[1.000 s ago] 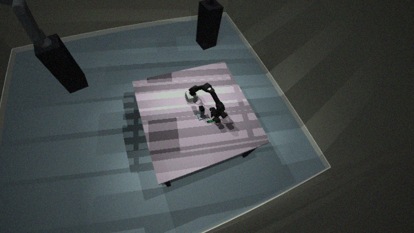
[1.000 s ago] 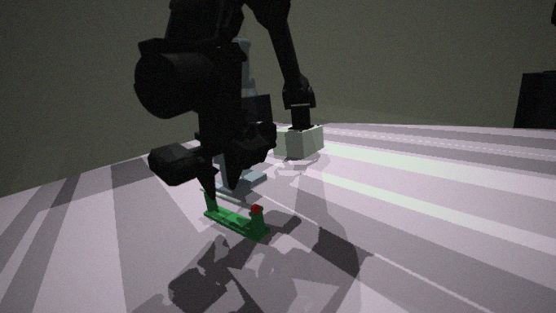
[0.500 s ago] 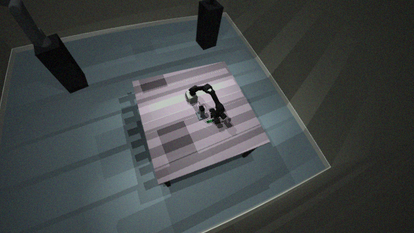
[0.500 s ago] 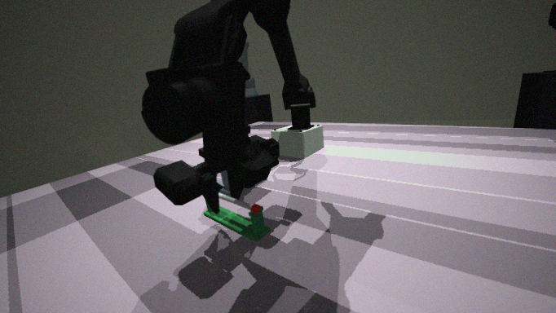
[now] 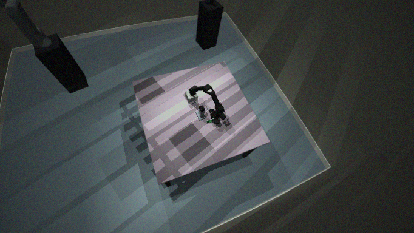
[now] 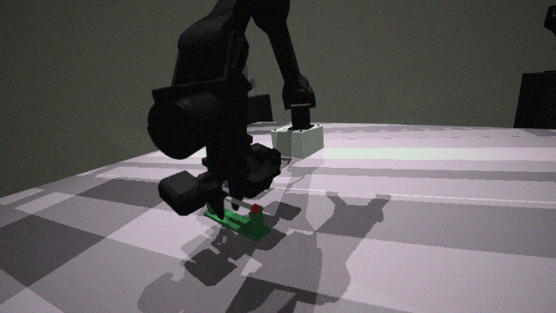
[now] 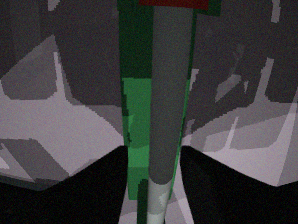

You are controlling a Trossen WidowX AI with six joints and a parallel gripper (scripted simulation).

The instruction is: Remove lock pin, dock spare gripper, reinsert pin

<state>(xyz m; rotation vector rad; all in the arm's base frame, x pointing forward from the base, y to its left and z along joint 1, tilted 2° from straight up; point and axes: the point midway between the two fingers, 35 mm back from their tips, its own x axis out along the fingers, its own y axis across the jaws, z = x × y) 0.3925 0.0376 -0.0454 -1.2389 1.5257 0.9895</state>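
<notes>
The green cradle lies 1 cm to the left of my gripper tip and 1 cm above it. Also, from my gripper tip: spare gripper 11 cm behind, 8 cm to the right, 11 cm above; then grey mount 11 cm behind, 7 cm to the right, 4 cm above.
</notes>
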